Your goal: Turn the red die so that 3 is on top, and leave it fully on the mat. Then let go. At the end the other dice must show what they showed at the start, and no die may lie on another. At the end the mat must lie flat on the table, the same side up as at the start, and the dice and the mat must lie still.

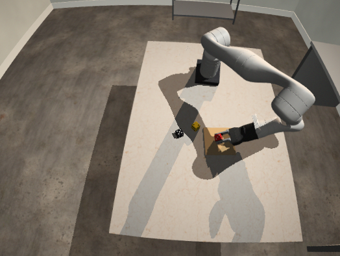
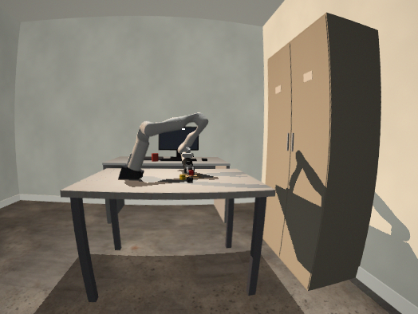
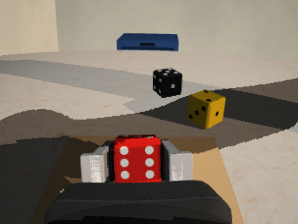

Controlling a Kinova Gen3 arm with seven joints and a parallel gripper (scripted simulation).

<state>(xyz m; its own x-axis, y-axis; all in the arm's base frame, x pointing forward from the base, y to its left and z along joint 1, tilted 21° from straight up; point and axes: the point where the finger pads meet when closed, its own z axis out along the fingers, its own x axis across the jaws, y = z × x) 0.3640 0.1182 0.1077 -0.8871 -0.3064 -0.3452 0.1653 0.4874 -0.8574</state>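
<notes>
My hand is right at the red die. Round my hand: tan mat: 3 cm below; then black die: 2 cm ahead, 18 cm to the right, 1 cm below; then yellow die: 4 cm behind, 12 cm to the right, 1 cm below.
</notes>
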